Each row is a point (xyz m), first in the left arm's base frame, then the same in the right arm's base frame.
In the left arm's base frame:
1: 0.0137 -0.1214 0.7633
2: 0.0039 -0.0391 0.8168
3: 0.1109 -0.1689 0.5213
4: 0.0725 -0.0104 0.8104
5: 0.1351 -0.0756 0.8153
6: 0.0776 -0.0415 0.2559
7: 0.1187 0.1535 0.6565
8: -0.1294 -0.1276 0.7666
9: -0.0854 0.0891 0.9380
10: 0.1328 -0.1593 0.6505
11: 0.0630 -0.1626 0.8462
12: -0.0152 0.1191 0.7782
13: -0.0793 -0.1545 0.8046
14: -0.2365 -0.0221 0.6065
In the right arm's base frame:
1: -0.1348 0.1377 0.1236
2: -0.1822 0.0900 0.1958
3: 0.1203 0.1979 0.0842
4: -0.1400 0.0288 0.2018
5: -0.1143 -0.0006 0.1201
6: 0.3348 0.3124 0.2535
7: 0.0221 0.0118 0.3635
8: -0.2122 0.2517 0.1628
9: -0.3268 0.0557 0.3262
10: 0.0218 0.1127 0.0670
11: -0.1817 0.0715 0.0570
12: -0.1528 0.0693 0.3557
13: -0.2197 0.2024 0.1160
14: -0.1268 0.3798 0.3194

